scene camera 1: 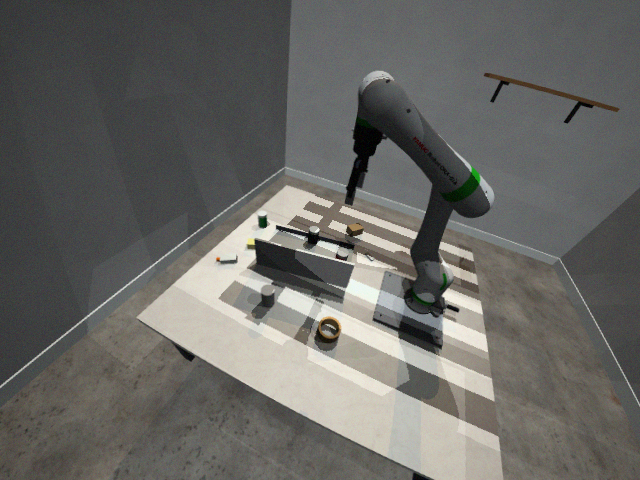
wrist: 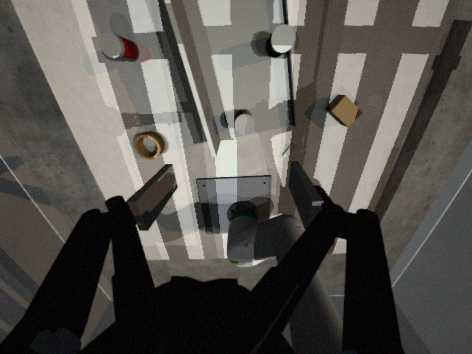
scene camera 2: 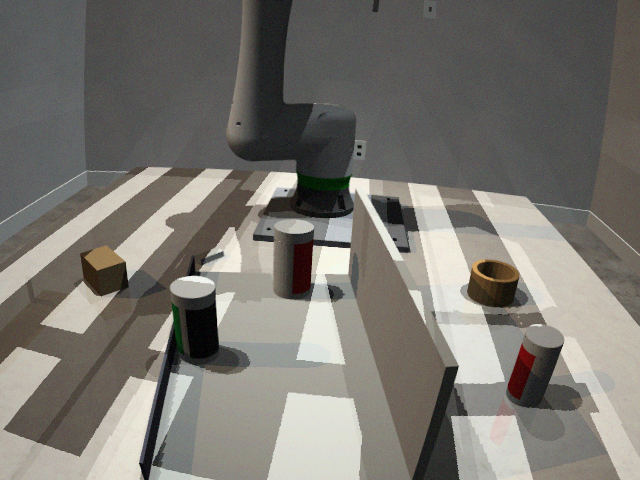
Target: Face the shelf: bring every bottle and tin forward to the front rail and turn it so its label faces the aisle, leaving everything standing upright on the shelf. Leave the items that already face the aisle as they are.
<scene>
same spot on grey back panel: (wrist: 180, 25) = (scene camera 2: 397, 301)
</scene>
